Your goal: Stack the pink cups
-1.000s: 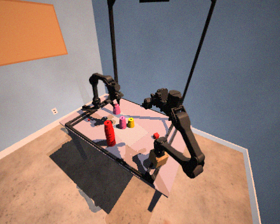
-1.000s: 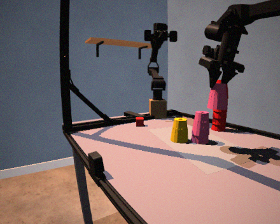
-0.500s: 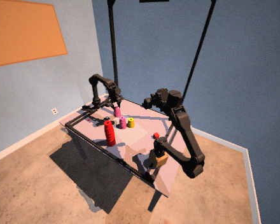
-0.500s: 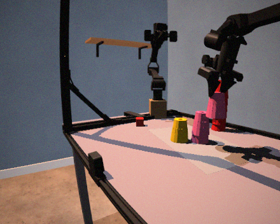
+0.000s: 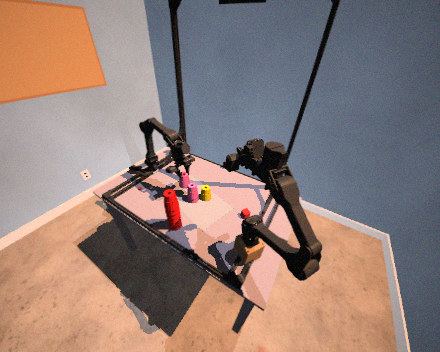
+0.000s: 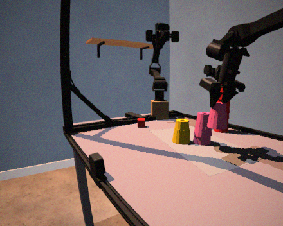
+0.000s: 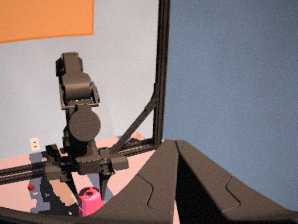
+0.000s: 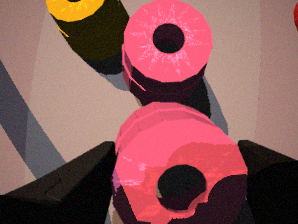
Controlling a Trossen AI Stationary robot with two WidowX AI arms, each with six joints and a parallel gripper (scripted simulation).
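Right now my right hand is 20 mm past the pale mat, 70 mm to the right of it and 190 mm above it. The rest, counted from my right hand: red block (150 mm behind, 390 mm to the left, 170 mm below); then yellow cup (80 mm behind, 120 mm to the left, 130 mm below).
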